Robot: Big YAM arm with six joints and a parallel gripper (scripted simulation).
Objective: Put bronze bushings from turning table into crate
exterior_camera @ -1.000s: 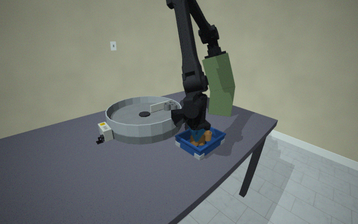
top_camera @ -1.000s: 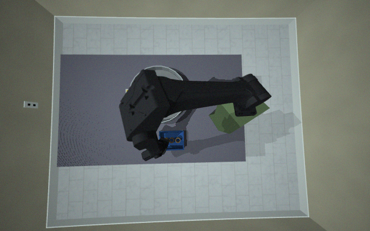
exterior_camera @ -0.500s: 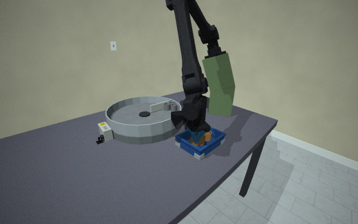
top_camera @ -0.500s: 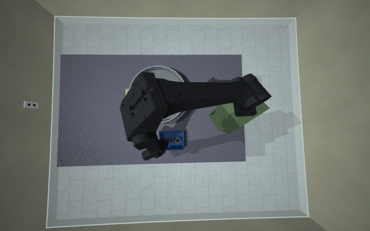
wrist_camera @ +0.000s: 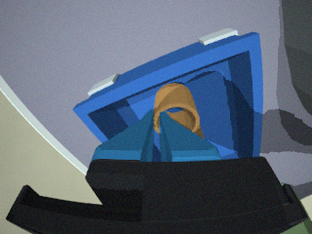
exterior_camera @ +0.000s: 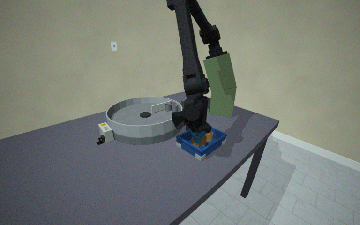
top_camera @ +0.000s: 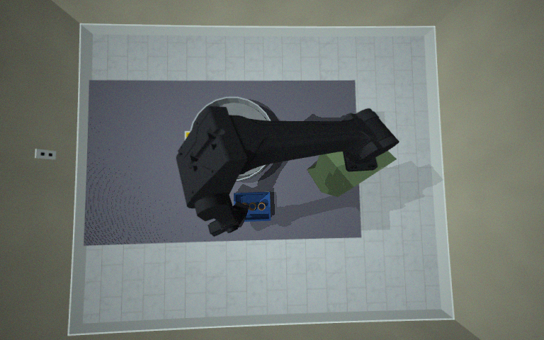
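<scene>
Right now my hand is 5 cm past the blue crate, 1 cm to the left of it and 2 cm above it. The rest, counted from my hand: grey turning table 2 cm ahead, 37 cm to the right.
</scene>
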